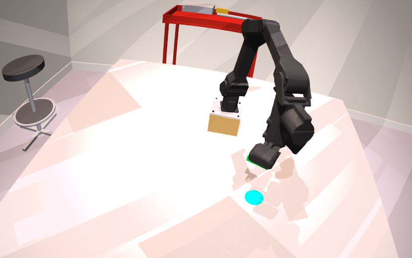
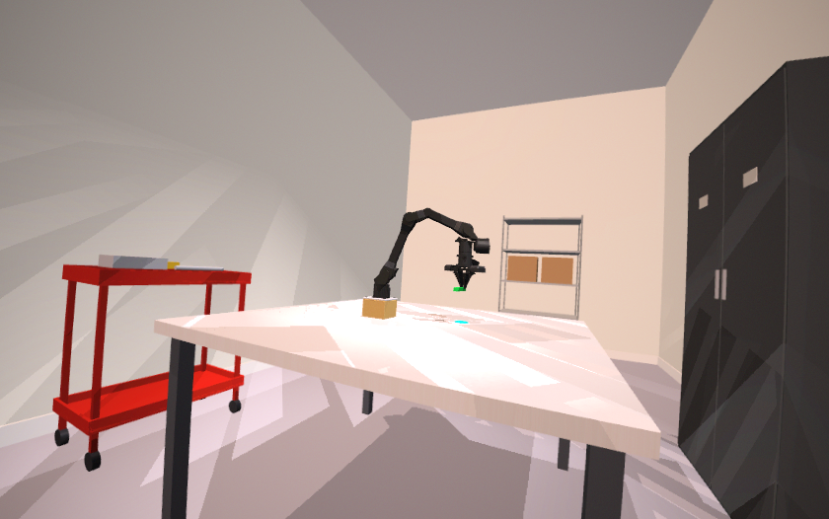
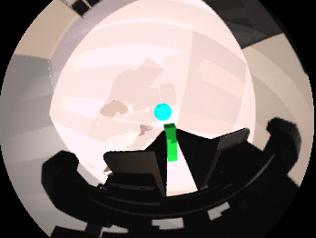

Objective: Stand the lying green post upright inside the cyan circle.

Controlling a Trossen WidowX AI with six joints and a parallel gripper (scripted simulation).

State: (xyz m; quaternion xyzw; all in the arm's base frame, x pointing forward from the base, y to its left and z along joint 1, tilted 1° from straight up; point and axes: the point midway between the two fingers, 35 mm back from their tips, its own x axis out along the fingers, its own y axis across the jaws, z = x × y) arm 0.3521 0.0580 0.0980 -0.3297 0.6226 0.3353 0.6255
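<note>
Now: the cyan circle 140 mm below my gripper tip. The rest, counted from my gripper tip: green post: 10 mm behind, 20 mm to the right.
</note>
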